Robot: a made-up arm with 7 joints. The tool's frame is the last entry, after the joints. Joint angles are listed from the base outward. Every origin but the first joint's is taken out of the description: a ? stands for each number. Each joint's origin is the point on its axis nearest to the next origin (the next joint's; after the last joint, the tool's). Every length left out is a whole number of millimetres.
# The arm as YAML. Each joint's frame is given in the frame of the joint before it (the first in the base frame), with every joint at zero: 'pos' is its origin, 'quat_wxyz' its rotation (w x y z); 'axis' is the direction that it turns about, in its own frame. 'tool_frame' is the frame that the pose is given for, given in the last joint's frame.
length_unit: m
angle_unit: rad
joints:
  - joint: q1
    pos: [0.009, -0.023, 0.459]
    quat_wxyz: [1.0, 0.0, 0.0, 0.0]
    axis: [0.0, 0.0, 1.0]
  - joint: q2
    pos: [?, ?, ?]
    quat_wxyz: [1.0, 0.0, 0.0, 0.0]
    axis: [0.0, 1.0, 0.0]
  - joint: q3
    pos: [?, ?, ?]
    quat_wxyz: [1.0, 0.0, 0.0, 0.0]
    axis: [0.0, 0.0, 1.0]
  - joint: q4
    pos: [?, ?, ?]
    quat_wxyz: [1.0, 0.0, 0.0, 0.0]
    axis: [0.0, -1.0, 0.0]
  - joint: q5
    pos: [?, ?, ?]
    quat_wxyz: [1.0, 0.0, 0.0, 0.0]
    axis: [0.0, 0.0, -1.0]
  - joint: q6
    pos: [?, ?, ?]
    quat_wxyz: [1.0, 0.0, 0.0, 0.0]
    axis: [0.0, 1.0, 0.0]
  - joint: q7
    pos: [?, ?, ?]
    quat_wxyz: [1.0, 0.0, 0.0, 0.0]
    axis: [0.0, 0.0, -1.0]
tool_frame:
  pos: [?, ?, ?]
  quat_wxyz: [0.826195, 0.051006, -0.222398, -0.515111]
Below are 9 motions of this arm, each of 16 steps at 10 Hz.
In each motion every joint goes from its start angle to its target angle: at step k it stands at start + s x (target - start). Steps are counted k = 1, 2, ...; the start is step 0. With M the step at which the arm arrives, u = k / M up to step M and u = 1 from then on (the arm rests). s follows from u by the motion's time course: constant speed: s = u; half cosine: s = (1 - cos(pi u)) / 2; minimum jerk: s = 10 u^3 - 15 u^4 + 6 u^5.
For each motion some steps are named. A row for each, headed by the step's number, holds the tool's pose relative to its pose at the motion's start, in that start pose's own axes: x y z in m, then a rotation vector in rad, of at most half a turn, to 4 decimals.
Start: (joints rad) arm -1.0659 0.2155 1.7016 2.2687 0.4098 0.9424 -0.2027
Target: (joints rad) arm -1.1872 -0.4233 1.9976 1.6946 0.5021 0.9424 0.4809
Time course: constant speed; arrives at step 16
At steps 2, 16:
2: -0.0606 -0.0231 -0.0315 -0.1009 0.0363 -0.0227
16: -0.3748 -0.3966 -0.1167 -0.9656 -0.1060 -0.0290

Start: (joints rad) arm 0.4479 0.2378 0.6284 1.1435 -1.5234 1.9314 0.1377
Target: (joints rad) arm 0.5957 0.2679 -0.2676 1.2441 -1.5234 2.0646 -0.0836
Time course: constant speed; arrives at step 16
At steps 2, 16:
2: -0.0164 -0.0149 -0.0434 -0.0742 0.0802 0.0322
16: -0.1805 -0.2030 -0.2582 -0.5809 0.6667 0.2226

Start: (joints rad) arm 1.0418 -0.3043 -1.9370 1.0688 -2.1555 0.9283 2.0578
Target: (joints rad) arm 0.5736 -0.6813 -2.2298 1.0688 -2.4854 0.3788 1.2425
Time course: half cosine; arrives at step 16
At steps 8, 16:
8: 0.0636 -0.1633 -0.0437 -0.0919 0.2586 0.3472
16: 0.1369 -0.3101 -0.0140 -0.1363 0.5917 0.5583

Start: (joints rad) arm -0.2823 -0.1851 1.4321 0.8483 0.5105 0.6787 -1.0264
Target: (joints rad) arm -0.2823 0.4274 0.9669 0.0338 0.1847 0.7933 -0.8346
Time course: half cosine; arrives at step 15
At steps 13, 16:
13: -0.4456 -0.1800 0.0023 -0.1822 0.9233 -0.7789
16: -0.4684 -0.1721 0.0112 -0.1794 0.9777 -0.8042

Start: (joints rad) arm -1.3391 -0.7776 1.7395 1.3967 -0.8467 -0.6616 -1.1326
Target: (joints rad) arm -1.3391 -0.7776 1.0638 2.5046 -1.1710 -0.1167 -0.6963
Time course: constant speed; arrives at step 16
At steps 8, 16:
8: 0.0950 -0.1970 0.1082 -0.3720 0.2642 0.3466
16: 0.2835 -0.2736 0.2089 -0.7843 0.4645 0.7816

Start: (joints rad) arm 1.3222 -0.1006 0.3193 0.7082 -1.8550 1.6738 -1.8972
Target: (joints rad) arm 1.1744 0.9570 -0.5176 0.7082 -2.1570 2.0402 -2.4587
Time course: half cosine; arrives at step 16
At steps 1, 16:
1: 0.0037 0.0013 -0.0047 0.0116 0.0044 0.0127
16: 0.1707 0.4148 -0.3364 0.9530 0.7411 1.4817

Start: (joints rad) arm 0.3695 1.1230 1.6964 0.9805 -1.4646 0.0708 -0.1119
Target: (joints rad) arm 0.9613 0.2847 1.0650 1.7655 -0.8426 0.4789 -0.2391
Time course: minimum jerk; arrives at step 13
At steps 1, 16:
1: -0.0002 -0.0014 -0.0005 -0.0043 0.0017 0.0005
16: 0.2115 -0.0073 -0.0669 -0.6223 -0.1131 0.4667

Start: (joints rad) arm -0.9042 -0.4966 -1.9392 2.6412 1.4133 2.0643 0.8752
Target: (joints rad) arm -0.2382 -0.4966 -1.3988 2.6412 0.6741 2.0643 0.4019
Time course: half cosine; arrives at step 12
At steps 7, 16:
7: -0.0438 -0.0300 -0.1837 -0.3177 0.1525 0.4210
16: -0.0872 -0.0866 -0.2607 -0.4583 0.3170 0.6941

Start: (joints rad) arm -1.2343 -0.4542 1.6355 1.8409 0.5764 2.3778 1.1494
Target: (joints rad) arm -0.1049 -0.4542 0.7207 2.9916 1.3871 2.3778 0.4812
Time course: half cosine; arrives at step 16
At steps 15, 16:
15: 0.2749 -0.6125 -0.0169 1.7548 0.6059 1.5339
16: 0.2786 -0.6159 -0.0222 1.7725 0.6039 1.5499

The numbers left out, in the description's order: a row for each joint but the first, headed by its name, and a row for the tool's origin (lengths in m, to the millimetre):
q2: 0.015 -0.032 0.0
q3: -0.02 0.0 0.182
q4: 0.056 -0.02 0.0
q5: 0.102 0.0 -0.37
q6: 0.01 0.019 0.0
q7: 0.107 0.0 -0.117
tool: 0.002 0.002 0.0

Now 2 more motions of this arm.
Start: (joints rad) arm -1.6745 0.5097 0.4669 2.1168 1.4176 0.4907 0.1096
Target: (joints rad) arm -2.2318 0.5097 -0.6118 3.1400 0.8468 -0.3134 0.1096
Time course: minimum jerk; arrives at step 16
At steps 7, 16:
7: -0.0793 0.2719 0.3022 1.0369 -0.0842 0.3484
16: -0.3022 0.0275 0.6162 2.4161 0.0168 1.3542

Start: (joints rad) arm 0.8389 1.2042 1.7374 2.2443 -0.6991 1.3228 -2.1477
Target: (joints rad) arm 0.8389 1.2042 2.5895 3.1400 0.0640 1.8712 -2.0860
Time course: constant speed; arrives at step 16
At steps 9, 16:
9: 0.0494 0.1011 0.2317 0.1787 -0.8202 0.1357
16: -0.0457 0.1922 0.3596 0.4073 -1.4128 0.4556

